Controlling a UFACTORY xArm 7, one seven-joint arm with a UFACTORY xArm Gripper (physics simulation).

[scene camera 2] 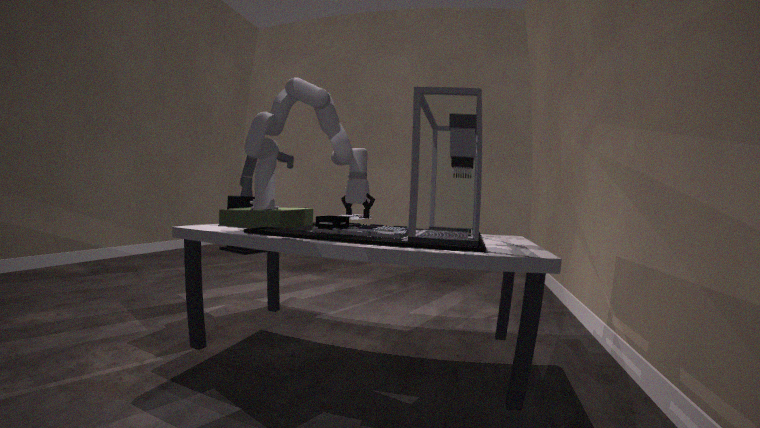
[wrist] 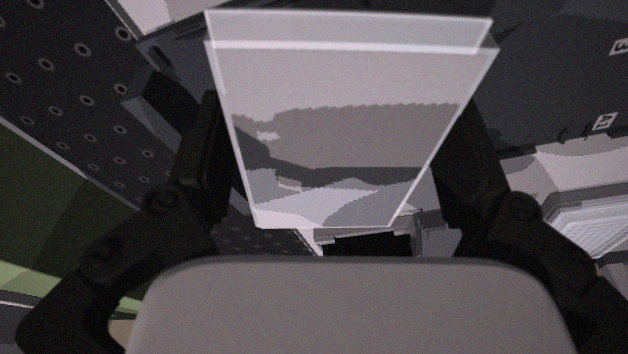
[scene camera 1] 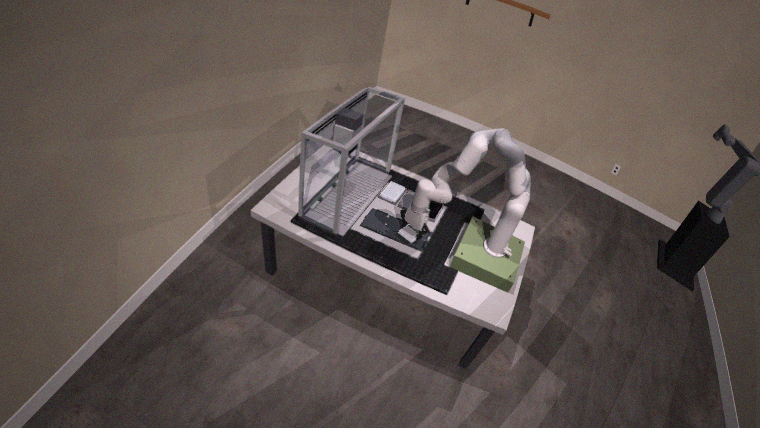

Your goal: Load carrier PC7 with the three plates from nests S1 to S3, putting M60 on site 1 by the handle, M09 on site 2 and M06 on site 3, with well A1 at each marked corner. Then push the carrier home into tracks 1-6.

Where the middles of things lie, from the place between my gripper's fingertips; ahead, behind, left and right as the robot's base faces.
My hand is 25 cm to the left of the well plate [wrist: 384,243], 3 cm short of it and 1 cm above it. From my hand the other things lie so: glass enclosure [scene camera 2: 446,169]: 41 cm ahead, 20 cm above, 5 cm to the right.
